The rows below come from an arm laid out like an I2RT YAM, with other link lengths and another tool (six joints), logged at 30 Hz.
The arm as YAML. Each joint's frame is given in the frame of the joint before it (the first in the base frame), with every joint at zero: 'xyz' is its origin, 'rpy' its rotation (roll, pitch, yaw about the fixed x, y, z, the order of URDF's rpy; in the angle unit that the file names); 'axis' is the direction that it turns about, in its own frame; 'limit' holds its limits. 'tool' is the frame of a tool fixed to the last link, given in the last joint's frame.
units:
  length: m
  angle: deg
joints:
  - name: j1
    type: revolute
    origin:
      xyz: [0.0, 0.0, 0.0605]
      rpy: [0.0, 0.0, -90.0]
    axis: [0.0, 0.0, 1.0]
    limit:
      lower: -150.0
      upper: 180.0
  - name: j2
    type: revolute
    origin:
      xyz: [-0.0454, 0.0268, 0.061]
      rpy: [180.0, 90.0, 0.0]
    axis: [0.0, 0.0, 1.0]
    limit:
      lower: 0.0
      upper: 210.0
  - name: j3
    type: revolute
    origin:
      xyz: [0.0, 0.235, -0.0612]
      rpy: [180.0, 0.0, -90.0]
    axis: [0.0, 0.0, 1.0]
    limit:
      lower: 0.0
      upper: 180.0
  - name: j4
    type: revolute
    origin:
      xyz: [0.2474, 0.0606, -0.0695]
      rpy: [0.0, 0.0, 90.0]
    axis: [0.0, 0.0, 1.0]
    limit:
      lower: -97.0
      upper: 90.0
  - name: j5
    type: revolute
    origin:
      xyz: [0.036, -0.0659, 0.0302]
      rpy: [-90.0, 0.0, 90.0]
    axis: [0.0, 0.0, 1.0]
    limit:
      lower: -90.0
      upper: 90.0
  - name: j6
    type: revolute
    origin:
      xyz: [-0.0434, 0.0, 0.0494]
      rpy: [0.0, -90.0, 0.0]
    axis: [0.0, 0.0, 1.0]
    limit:
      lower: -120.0
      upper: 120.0
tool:
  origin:
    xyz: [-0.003, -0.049, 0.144]
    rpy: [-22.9, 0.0, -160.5]
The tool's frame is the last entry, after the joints.
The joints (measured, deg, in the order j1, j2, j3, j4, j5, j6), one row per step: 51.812, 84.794, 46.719, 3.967, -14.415, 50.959; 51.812, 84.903, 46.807, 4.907, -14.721, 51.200; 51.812, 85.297, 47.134, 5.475, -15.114, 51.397; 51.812, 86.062, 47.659, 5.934, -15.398, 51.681; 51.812, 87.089, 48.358, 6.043, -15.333, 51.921; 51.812, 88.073, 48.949, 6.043, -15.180, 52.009; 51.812, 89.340, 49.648, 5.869, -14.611, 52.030; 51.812, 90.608, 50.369, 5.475, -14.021, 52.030; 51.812, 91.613, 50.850, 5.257, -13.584, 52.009; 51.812, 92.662, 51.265, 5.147, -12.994, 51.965; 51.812, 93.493, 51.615, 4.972, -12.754, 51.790
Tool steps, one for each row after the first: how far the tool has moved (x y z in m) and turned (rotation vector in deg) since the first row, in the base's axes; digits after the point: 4 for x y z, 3 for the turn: 0.0010, 0.0032, 0.0029, 0.900, -0.245, 0.125; 0.0017, 0.0064, 0.0044, 1.485, -0.229, 0.350; 0.0028, 0.0095, 0.0043, 1.836, -0.016, 0.439; 0.0046, 0.0117, 0.0024, 1.714, 0.282, 0.255; 0.0062, 0.0130, -0.0004, 1.381, 0.528, 0.075; 0.0088, 0.0133, -0.0050, 0.612, 0.752, -0.417; 0.0111, 0.0131, -0.0103, -0.331, 1.066, -0.912; 0.0127, 0.0128, -0.0148, -1.074, 1.306, -1.264; 0.0147, 0.0120, -0.0199, -1.883, 1.456, -1.725; 0.0156, 0.0117, -0.0239, -2.542, 1.609, -1.821
